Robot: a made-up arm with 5 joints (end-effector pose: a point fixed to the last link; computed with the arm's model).
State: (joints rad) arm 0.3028 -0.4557 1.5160 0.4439 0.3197
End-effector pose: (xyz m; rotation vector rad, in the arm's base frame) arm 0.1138 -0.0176 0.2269 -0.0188 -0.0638 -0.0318
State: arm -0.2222 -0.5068 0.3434 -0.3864 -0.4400
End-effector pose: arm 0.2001 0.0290 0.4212 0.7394 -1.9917 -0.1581
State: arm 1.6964 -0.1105 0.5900 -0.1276 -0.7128
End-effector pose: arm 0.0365 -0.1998 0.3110 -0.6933 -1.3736 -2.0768
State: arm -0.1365 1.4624 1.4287 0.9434 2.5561
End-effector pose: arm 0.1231 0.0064 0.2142 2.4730 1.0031 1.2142
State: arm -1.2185 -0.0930 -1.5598 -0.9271 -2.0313
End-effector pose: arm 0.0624 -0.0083 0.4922 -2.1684 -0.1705 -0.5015
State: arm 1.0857 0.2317 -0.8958 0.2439 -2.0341
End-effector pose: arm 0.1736 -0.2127 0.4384 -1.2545 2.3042 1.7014
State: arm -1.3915 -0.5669 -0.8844 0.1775 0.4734
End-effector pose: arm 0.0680 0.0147 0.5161 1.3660 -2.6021 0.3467
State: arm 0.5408 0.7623 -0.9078 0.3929 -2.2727
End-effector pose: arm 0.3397 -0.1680 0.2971 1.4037 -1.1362 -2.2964
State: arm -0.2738 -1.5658 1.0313 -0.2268 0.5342
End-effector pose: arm 0.0701 0.0000 0.3478 -0.2497 -2.3498 0.3752
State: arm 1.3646 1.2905 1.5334 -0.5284 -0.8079
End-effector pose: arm 0.0762 -0.0695 0.1377 0.2238 0.8620 -2.1044
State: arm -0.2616 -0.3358 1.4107 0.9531 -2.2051
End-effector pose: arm 0.0978 0.0073 0.2362 -0.5149 0.1667 -1.9521
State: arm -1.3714 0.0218 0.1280 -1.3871 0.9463
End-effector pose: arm 0.1022 0.1824 0.4247 0.6963 -2.8840 0.4527
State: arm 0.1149 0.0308 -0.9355 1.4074 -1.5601
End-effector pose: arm 0.2545 -0.0239 0.4008 0.8150 -0.8801 -1.5398
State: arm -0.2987 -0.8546 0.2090 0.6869 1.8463
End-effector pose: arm 0.1434 0.0227 0.3944 -1.2157 -1.3064 1.6117
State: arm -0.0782 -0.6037 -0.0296 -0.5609 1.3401
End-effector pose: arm 0.1375 0.0040 0.4808 -1.6133 -2.3251 0.3412
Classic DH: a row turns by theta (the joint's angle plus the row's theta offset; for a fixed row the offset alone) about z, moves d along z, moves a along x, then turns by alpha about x. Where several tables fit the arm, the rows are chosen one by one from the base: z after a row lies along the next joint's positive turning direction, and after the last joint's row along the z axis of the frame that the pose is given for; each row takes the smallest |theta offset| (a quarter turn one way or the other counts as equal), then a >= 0, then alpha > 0; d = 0 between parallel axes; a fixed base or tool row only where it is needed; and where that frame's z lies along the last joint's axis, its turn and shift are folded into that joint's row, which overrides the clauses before.
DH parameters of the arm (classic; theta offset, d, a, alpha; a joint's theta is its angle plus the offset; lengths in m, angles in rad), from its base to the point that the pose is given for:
base (fixed): 0 0 0.0635 3.1416
joint 1: 0 -0.2143 0.038 1.5708
joint 2: -1.3267 0 0.1585 0
joint 3: 1.2887 0 0.0841 0
joint 4: -1.5327 -0.0018 0 1.5708
joint 5: -0.0487 -0.0708 0 0

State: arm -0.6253 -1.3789 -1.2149 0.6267 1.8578
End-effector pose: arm -0.1028 -0.1223 0.3876 1.6478 2.4509 0.5562
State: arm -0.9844 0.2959 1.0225 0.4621 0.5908
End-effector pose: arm 0.1363 0.1063 0.2004 -0.0508 0.2259 1.5204
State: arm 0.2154 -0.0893 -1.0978 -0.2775 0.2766
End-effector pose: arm 0.1593 -0.0228 0.5204 -0.6673 -2.9610 0.0010
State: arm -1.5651 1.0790 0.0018 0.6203 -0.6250
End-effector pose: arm 0.0666 0.2248 0.1103 -0.1213 0.0588 0.8901
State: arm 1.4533 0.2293 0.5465 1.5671 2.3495
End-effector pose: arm 0.0761 -0.1225 0.2481 0.7578 -0.2396 0.8040
